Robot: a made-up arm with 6 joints.
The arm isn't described. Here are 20 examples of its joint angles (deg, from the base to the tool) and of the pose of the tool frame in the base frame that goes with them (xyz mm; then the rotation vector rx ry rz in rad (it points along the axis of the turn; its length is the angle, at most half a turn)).
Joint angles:
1: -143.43 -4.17 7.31 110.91 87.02 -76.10
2: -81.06 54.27 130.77 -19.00 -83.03 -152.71
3: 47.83 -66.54 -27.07 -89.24 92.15 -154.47
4: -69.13 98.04 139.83 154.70 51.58 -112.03
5: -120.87 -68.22 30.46 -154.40 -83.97 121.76
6: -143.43 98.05 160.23 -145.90 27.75 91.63
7: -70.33 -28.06 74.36 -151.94 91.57 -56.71
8: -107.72 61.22 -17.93 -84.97 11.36 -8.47
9: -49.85 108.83 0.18 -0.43 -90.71 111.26
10: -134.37 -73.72 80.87 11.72 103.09 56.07
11: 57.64 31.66 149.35 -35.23 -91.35 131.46
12: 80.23 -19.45 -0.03 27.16 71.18 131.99
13: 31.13 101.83 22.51 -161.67 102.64 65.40
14: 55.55 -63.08 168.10 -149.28 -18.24 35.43
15: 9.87 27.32 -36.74 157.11 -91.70 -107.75
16: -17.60 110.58 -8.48 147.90 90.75 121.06
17: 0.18 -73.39 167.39 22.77 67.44 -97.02
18: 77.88 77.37 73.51 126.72 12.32 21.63
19: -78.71 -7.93 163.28 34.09 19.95 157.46
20: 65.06 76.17 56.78 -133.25 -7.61 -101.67
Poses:
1: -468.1 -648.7 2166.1 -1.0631 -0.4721 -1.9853
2: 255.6 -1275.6 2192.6 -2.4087 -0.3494 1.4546
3: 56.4 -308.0 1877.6 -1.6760 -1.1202 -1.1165
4: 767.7 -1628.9 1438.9 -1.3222 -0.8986 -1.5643
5: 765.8 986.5 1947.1 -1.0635 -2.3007 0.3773
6: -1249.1 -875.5 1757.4 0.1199 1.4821 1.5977
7: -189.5 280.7 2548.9 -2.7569 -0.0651 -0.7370
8: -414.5 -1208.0 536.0 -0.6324 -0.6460 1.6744
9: 433.3 -518.8 165.9 0.5463 0.9022 0.5521
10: 1096.3 1068.1 1214.9 -0.1612 1.1105 -2.1373
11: 146.7 551.7 2461.6 -0.1825 3.1064 -0.2175
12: 11.9 546.5 2495.6 -0.2600 2.3937 1.2652
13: 989.0 525.0 131.2 2.2088 -0.2103 2.0003
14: -694.8 -858.9 537.9 -1.1662 1.0895 -1.9302
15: 1273.3 167.0 1455.2 -0.9899 -1.7779 -1.2070
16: 652.4 -21.0 66.2 1.2176 -2.1976 0.3423
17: -858.2 59.3 389.8 0.2983 1.2483 -1.7775
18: 427.2 2072.6 1261.0 -0.0177 -2.9302 1.0714
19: -213.4 962.8 1964.8 0.3620 -0.7336 0.2260
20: 785.8 1939.7 1038.1 -0.3104 -2.4415 0.8588
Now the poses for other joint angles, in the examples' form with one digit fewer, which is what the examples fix.
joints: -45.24 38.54 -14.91 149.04 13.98 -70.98
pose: 1044 -955 1044 -1.166 -0.201 -0.595
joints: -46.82 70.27 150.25 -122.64 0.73 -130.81
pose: 851 -774 2318 1.800 1.535 0.891
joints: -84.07 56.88 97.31 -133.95 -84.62 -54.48
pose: 389 -1269 2235 1.478 0.593 -0.723
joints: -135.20 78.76 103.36 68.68 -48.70 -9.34
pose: -1520 -1151 1592 1.494 -0.750 1.567
